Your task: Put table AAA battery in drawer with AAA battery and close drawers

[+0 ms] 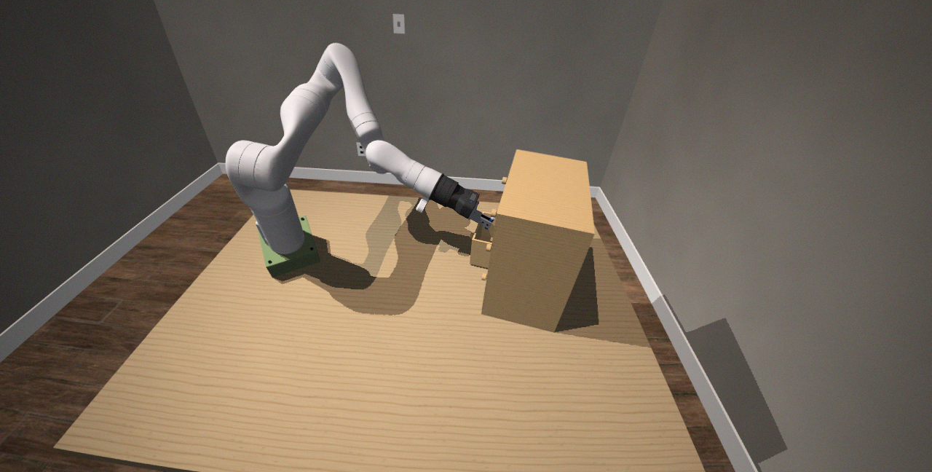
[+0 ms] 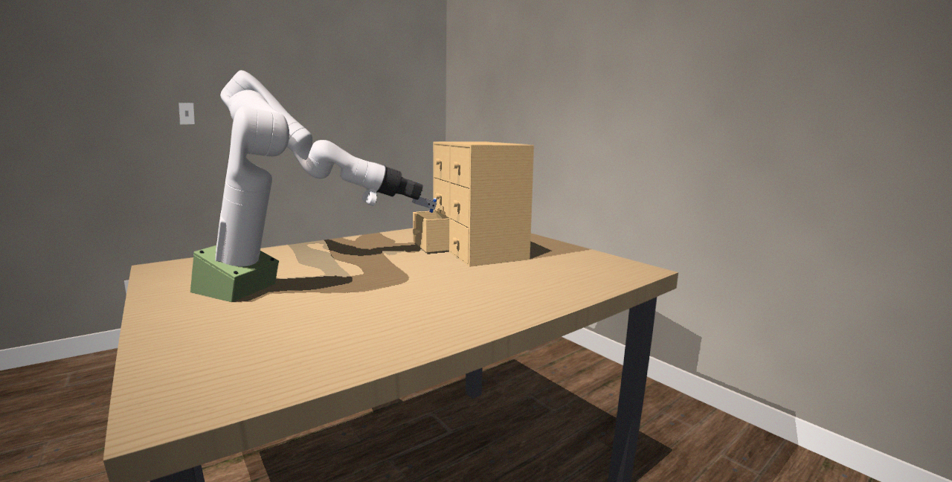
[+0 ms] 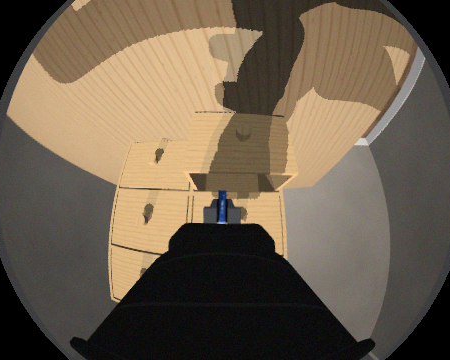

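Now: the blue AAA battery 1 cm ahead of my hand.
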